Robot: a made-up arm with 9 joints. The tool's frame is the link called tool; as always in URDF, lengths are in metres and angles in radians.
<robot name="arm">
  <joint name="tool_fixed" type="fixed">
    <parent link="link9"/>
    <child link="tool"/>
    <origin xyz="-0.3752 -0.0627 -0.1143" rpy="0 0 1.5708"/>
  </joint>
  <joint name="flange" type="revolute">
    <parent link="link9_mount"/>
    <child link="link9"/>
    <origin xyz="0.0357 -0.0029 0.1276" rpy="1.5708 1.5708 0"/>
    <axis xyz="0 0 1"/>
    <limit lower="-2.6" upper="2.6" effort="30" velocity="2.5"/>
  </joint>
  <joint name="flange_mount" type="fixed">
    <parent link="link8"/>
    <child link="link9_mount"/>
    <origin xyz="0.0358 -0.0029 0.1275" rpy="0 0 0"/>
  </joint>
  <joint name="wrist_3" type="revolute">
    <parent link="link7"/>
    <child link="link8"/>
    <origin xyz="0.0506 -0.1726 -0.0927" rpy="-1.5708 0 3.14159"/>
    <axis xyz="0 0 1"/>
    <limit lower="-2.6" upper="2.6" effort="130" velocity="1.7"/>
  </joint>
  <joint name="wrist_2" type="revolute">
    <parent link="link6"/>
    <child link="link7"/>
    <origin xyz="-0.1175 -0.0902 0.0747" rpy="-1.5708 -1.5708 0"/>
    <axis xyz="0 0 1"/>
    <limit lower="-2.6" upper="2.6" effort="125" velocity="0.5"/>
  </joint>
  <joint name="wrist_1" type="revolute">
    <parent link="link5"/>
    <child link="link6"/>
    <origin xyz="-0.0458 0.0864 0.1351" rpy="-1.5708 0 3.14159"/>
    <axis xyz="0 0 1"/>
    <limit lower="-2.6" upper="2.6" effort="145" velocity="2.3"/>
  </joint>
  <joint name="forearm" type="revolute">
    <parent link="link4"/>
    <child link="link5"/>
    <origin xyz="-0.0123 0.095 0.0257" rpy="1.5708 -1.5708 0"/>
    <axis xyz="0 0 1"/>
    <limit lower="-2.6" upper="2.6" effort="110" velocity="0.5"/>
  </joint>
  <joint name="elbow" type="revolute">
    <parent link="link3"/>
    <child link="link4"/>
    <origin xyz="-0.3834 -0.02 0.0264" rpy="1.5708 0 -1.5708"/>
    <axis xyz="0 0 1"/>
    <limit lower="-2.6" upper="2.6" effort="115" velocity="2.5"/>
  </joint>
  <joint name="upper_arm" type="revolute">
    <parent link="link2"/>
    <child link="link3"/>
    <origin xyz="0.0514 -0.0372 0.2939" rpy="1.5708 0 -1.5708"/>
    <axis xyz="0 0 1"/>
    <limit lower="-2.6" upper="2.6" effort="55" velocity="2.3"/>
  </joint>
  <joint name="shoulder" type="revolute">
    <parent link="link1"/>
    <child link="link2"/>
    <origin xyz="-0.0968 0.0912 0.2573" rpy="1.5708 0 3.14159"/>
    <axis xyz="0 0 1"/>
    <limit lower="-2.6" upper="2.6" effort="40" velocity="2.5"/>
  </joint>
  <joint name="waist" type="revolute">
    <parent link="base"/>
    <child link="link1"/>
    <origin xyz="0 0 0.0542" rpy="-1.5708 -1.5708 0"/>
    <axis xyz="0 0 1"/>
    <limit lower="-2.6" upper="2.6" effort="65" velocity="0.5"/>
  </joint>
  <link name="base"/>
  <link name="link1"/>
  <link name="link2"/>
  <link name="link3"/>
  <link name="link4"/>
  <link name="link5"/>
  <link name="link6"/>
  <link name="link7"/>
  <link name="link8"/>
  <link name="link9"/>
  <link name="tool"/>
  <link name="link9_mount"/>
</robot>
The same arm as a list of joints. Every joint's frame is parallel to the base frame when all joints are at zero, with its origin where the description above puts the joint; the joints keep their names.
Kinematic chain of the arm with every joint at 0, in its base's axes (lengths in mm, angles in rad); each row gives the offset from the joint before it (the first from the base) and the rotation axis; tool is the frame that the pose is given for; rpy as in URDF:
waist: xyz 0.0 0.0 54.2 axis +y
shoulder: xyz 91.2 257.3 -96.8 axis +x
upper_arm: xyz 293.9 -37.2 -51.4 axis +z
elbow: xyz -20.0 383.4 26.4 axis +y
forearm: xyz 12.3 25.7 95.0 axis -z
wrist_1: xyz 86.4 -45.8 -135.1 axis -x
wrist_2: xyz -74.7 117.5 -90.2 axis +z
wrist_3: xyz -50.6 172.6 -92.7 axis +y
flange: xyz 71.5 255.1 5.8 axis +z
tool: xyz -62.7 375.2 -114.3 rpy 0.0000 0.0000 0.0000
Joint limits (rad, base to tool): -2.6000..2.6000 -2.6000..2.6000 -2.6000..2.6000 -2.6000..2.6000 -2.6000..2.6000 -2.6000..2.6000 -2.6000..2.6000 -2.6000..2.6000 -2.6000..2.6000

